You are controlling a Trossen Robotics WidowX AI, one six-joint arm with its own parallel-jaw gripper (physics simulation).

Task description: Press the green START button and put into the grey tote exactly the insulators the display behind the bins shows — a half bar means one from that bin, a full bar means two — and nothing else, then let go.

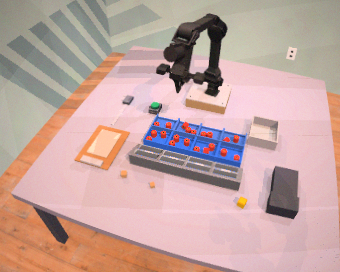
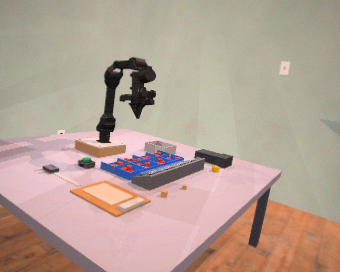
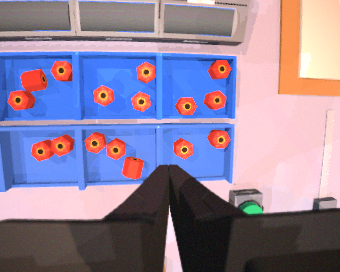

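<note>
My gripper (image 1: pixel 178 90) (image 2: pixel 138 117) (image 3: pixel 167 173) is shut and empty, raised high on the robot side of the blue bins (image 1: pixel 162 146) (image 2: pixel 115 172) (image 3: pixel 77 100). Red insulators (image 1: pixel 186 142) (image 3: pixel 133 168) lie in the two rows of bins, most upright, a few on their sides. The green START button (image 1: pixel 155 106) (image 2: pixel 87 160) (image 3: pixel 251 207) stands beside the bins' corner. The grey display (image 1: pixel 185 171) (image 2: pixel 170 175) (image 3: pixel 76 20) stands behind the bins; its windows look grey, and I cannot read bars. The grey tote (image 1: pixel 263 144) (image 2: pixel 167 150) looks empty.
An orange-rimmed board (image 1: pixel 120 141) (image 3: pixel 290 50) lies beyond the button. A caliper-like tool (image 1: pixel 128 100) (image 2: pixel 51 169) (image 3: pixel 325 204) lies near the button. A dark block (image 1: pixel 284 192) (image 2: pixel 214 157), a yellow cube (image 1: pixel 242 202) (image 2: pixel 215 169) and two small orange cubes (image 1: pixel 123 174) (image 1: pixel 152 185) lie around the display.
</note>
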